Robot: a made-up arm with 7 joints. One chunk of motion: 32 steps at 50 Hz.
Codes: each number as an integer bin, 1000 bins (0 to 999) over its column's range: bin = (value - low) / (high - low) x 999, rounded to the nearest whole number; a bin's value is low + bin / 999 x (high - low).
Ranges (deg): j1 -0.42..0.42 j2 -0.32..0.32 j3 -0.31..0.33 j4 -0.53..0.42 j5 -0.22..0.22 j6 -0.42..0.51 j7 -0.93..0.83
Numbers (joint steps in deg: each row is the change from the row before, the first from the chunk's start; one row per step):
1: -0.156 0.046 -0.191 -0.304 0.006 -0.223 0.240
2: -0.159 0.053 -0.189 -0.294 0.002 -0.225 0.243
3: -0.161 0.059 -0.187 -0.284 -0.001 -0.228 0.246
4: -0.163 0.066 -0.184 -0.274 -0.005 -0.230 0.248
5: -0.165 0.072 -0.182 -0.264 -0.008 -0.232 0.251
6: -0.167 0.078 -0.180 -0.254 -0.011 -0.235 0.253
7: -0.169 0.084 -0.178 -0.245 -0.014 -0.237 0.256
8: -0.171 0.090 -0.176 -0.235 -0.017 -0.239 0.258
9: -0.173 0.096 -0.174 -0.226 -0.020 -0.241 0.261
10: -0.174 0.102 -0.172 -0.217 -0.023 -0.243 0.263
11: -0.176 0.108 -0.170 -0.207 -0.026 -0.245 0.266
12: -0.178 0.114 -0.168 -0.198 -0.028 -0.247 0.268
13: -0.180 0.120 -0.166 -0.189 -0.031 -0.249 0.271
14: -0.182 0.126 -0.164 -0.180 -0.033 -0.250 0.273
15: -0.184 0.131 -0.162 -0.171 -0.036 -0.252 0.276
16: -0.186 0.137 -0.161 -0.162 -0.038 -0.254 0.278
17: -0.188 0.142 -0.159 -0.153 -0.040 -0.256 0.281
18: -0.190 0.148 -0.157 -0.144 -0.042 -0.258 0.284
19: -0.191 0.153 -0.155 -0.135 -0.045 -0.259 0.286
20: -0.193 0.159 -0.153 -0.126 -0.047 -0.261 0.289
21: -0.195 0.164 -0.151 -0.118 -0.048 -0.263 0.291
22: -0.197 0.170 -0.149 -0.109 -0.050 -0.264 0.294
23: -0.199 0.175 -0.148 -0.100 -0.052 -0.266 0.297
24: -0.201 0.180 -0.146 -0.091 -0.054 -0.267 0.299
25: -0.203 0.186 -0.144 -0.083 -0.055 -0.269 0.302
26: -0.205 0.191 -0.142 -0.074 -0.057 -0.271 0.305
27: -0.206 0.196 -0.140 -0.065 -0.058 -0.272 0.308
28: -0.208 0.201 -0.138 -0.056 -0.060 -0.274 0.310
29: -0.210 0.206 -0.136 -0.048 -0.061 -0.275 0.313
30: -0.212 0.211 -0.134 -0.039 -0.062 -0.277 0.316
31: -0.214 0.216 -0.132 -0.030 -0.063 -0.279 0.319
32: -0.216 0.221 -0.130 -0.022 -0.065 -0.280 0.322
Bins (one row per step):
1: 314 571 186 238 513 212 664
2: 310 582 189 248 504 209 666
3: 308 592 192 259 497 206 668
4: 306 603 197 269 488 204 669
5: 303 612 200 280 481 202 670
6: 301 621 203 290 475 199 671
7: 299 631 206 300 468 197 673
8: 296 640 209 310 461 194 674
9: 294 649 212 320 454 192 676
10: 293 659 215 329 447 190 677
11: 290 668 219 340 440 188 679
12: 288 677 222 349 436 186 680
13: 285 687 225 359 429 184 682
14: 283 696 228 368 425 183 683
15: 281 704 231 378 418 180 685
16: 278 713 233 387 413 178 686
17: 276 721 236 396 409 176 687
18: 274 731 239 406 404 174 689
19: 272 738 242 415 397 173 690
20: 270 748 245 425 393 171 692
21: 268 755 248 433 391 169 693
22: 265 765 251 443 386 168 695
23: 263 773 253 452 381 165 696
24: 260 780 256 462 377 164 698
25: 258 790 259 470 375 162 699
26: 256 798 262 480 370 160 701
27: 255 805 265 489 368 159 703
28: 252 813 268 498 363 157 704
29: 250 821 272 507 361 156 706
30: 247 829 275 516 359 154 707
31: 245 837 278 526 356 151 709
32: 243 844 281 534 352 150 711

